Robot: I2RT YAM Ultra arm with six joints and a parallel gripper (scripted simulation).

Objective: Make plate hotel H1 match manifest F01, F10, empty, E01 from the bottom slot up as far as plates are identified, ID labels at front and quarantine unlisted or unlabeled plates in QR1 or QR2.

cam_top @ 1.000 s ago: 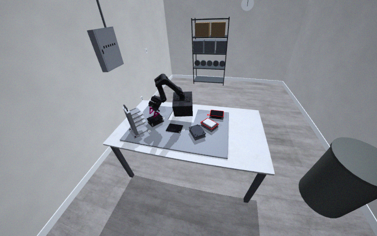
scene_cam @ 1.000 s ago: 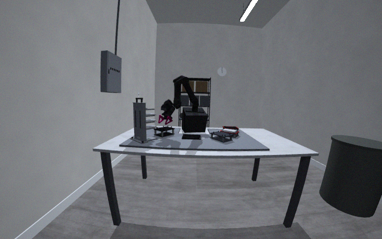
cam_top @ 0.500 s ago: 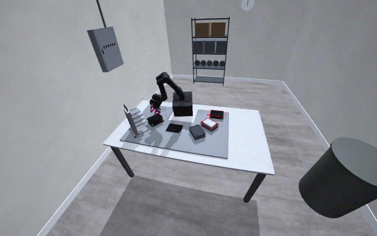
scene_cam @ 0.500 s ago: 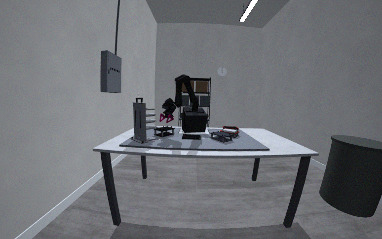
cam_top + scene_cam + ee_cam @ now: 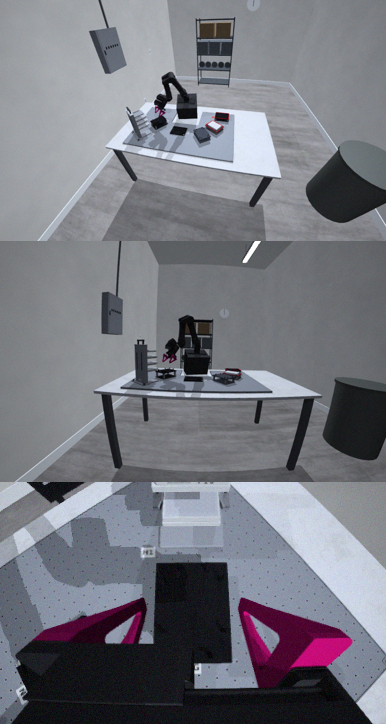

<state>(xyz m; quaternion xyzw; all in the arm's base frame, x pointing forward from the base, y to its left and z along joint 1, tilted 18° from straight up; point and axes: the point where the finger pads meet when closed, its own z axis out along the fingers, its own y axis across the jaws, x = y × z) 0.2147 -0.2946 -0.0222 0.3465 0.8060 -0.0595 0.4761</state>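
The black regrip nest is 1 cm ahead of my hand and 9 cm below it. The rest, counted from my hand: H1 tag 17 cm ahead, 2 cm to the right, 14 cm below.
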